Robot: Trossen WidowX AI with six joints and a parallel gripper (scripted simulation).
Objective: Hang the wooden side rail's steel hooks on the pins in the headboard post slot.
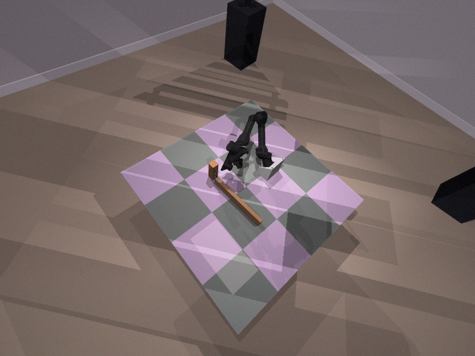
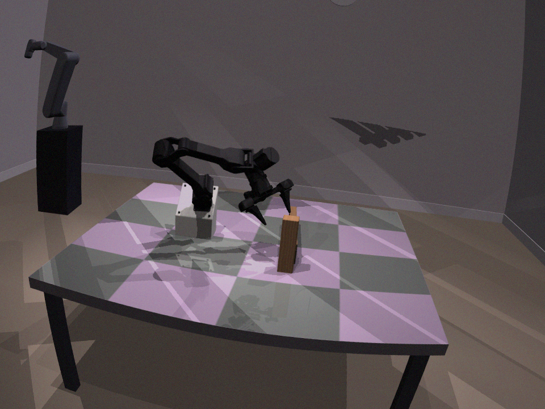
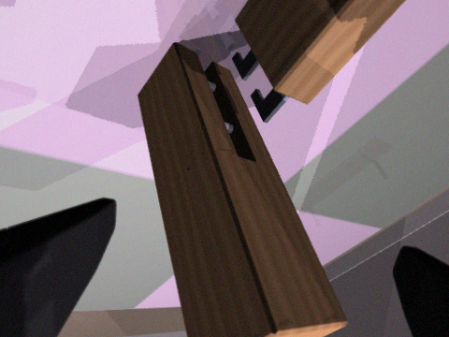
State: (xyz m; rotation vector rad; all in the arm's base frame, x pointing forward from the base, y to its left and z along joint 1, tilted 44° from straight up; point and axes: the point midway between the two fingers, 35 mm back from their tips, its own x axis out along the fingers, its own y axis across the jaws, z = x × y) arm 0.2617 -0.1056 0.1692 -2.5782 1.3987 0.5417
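Now: the wooden headboard post 80 mm below my gripper tip, 50 mm to the right of it and 40 mm ahead of it.
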